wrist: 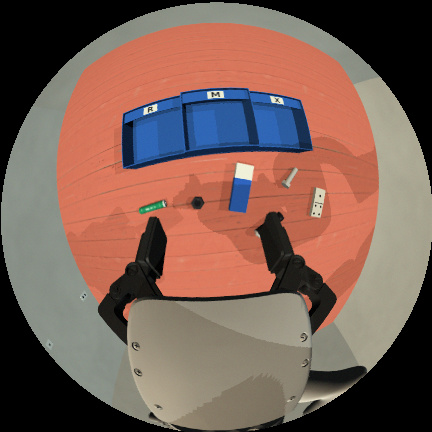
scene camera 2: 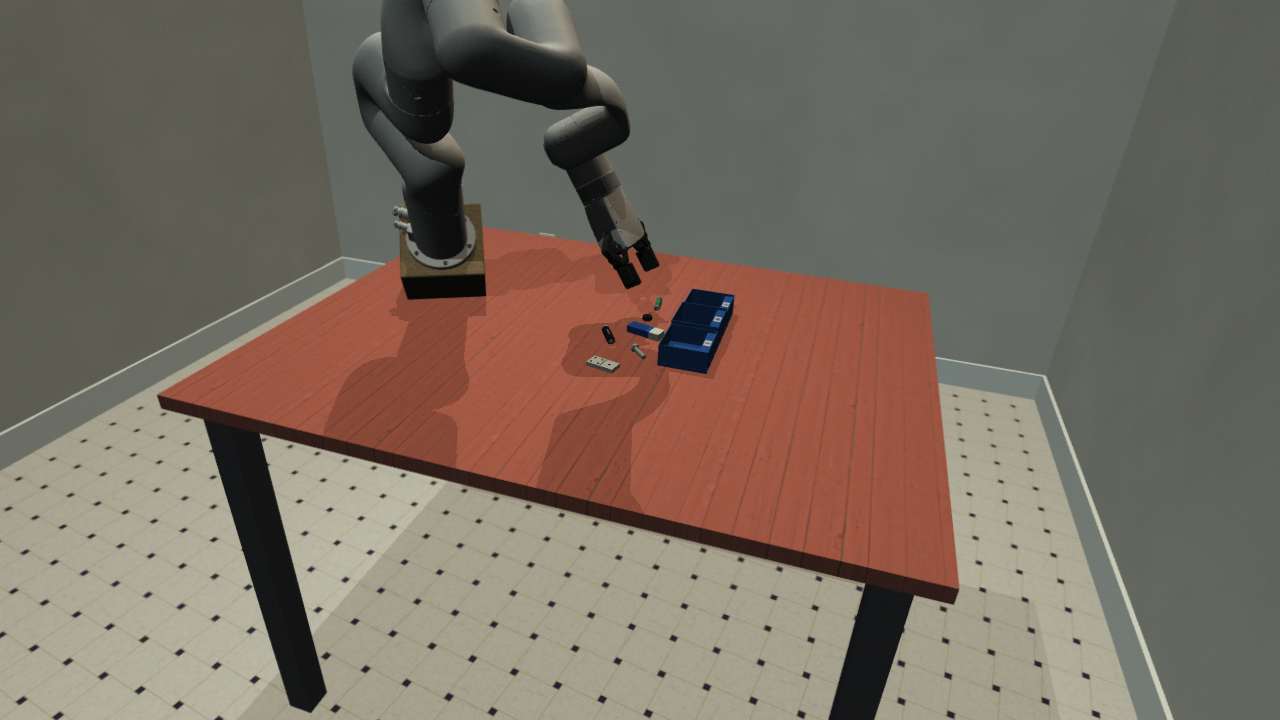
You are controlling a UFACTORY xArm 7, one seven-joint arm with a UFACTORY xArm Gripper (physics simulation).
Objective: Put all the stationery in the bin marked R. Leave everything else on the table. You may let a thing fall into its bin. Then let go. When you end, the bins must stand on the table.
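Frame: origin at the arm's base, x ahead, y left, z up, level; centimetres.
Seen in the pictures: gripper, fingertip midpoint: (wrist: 212,225) (scene camera 2: 643,277); arm's base, link origin: (scene camera 2: 441,239).
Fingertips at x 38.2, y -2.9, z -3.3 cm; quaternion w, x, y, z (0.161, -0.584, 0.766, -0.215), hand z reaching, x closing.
Pixels of each thing's top centre, then the offset from my fingertips to it. "spot": a spot on its surface instead.
- blue eraser with a white end, top centre: (wrist: 241,187) (scene camera 2: 645,327) dx +1.2, dy -4.5, dz -7.9 cm
- bin marked M, top centre: (wrist: 218,113) (scene camera 2: 699,314) dx +10.6, dy -4.1, dz -4.5 cm
- bin marked R, surface spot: (wrist: 170,104) spot: dx +14.6, dy +0.8, dz -5.7 cm
- green battery, top centre: (wrist: 150,207) (scene camera 2: 658,301) dx +2.5, dy +8.2, dz -8.1 cm
- black nut, top centre: (wrist: 196,202) (scene camera 2: 647,315) dx +0.9, dy +1.7, dz -8.3 cm
- grey bolt, top centre: (wrist: 292,176) (scene camera 2: 639,348) dx +0.8, dy -12.6, dz -7.8 cm
- white domino, top centre: (scene camera 2: 603,362) (wrist: 318,202) dx -4.7, dy -17.6, dz -8.4 cm
- black battery, top centre: (wrist: 270,226) (scene camera 2: 608,330) dx -5.3, dy -7.2, dz -7.7 cm
- Bin X, surface spot: (wrist: 290,101) spot: dx +12.0, dy -15.3, dz -5.7 cm
A blue eraser with a white end (scene camera 2: 645,330) (wrist: 241,190) lies flat on the table, in front of the bin marked M (wrist: 235,95). The bin marked R (scene camera 2: 713,295) (wrist: 170,104) is the left one of three joined blue bins in the wrist view and the far one in the scene view. It stands on the table; its visible floor is bare. My gripper (scene camera 2: 640,268) (wrist: 212,225) is open and empty, tilted and above the table, on the near side of the eraser in the wrist view.
A green battery (scene camera 2: 657,303) (wrist: 153,207), black nut (scene camera 2: 647,317) (wrist: 198,202), grey bolt (scene camera 2: 638,351) (wrist: 289,178) and white domino (scene camera 2: 603,363) (wrist: 317,202) lie around the eraser. The right finger partly hides a black battery (scene camera 2: 607,334) in the wrist view. Bin X (wrist: 290,101) is at right.
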